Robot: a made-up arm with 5 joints. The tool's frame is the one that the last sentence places.
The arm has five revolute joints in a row. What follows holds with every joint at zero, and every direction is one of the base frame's. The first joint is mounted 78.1 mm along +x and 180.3 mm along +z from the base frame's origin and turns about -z. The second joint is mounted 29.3 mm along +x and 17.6 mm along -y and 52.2 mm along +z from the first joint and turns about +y. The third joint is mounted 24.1 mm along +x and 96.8 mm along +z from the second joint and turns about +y. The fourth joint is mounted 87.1 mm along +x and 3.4 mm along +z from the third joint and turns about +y. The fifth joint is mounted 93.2 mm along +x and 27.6 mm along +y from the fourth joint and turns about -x. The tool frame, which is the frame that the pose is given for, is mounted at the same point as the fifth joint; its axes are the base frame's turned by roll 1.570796, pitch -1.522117 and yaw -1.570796 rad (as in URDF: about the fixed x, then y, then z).
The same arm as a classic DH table. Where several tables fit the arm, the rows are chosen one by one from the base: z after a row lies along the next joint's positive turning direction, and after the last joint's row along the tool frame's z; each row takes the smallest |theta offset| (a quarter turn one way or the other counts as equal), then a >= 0, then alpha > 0; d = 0 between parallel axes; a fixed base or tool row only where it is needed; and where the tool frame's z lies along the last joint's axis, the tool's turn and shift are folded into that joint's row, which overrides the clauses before.
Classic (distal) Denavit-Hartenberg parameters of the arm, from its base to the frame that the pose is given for. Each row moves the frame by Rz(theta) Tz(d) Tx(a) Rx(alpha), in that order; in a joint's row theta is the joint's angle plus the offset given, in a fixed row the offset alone. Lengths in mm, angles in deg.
base (fixed): d 0, theta0 0, a 78.1, alpha 180
joint 1: d -232.5, theta0 0, a 29.3, alpha 90
joint 2: d 0, theta0 -76.02, a 99.8, alpha 0
joint 3: d 0, theta0 73.78, a 87.2, alpha 0
joint 4: d 10, theta0 -87.76, a 0, alpha 90
joint 5: d -93.2, theta0 -2.79, a 0, alpha 0

